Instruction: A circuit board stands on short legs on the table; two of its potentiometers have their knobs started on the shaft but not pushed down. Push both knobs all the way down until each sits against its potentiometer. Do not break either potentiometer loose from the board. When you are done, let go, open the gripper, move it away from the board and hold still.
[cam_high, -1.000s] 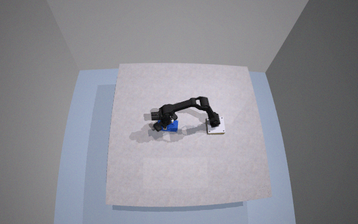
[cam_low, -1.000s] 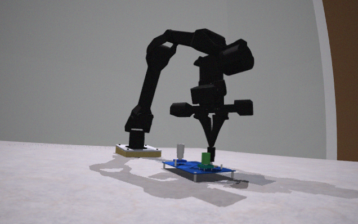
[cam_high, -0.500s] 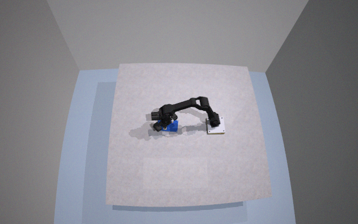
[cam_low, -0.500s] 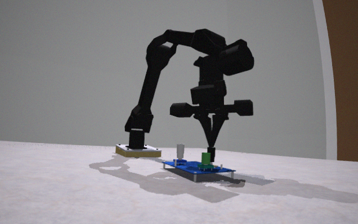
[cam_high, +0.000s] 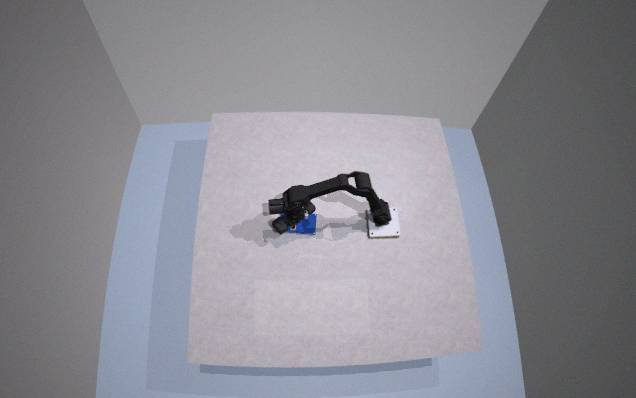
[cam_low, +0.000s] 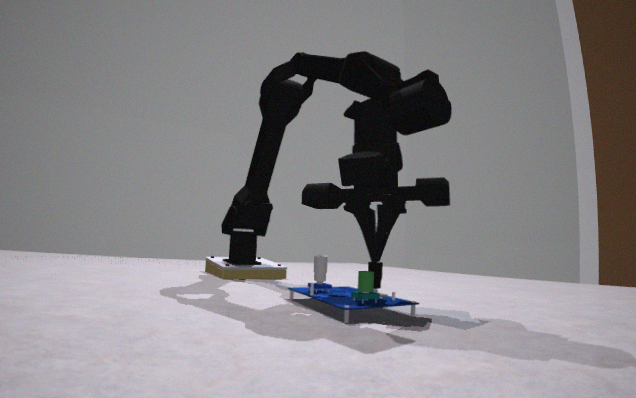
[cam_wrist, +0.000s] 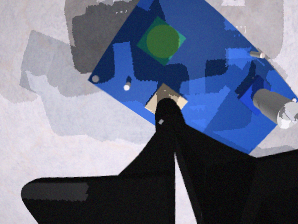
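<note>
Right now the potentiometer knob is 6 cm behind my gripper tip, 4 cm to the right of it and 1 cm below it.
</note>
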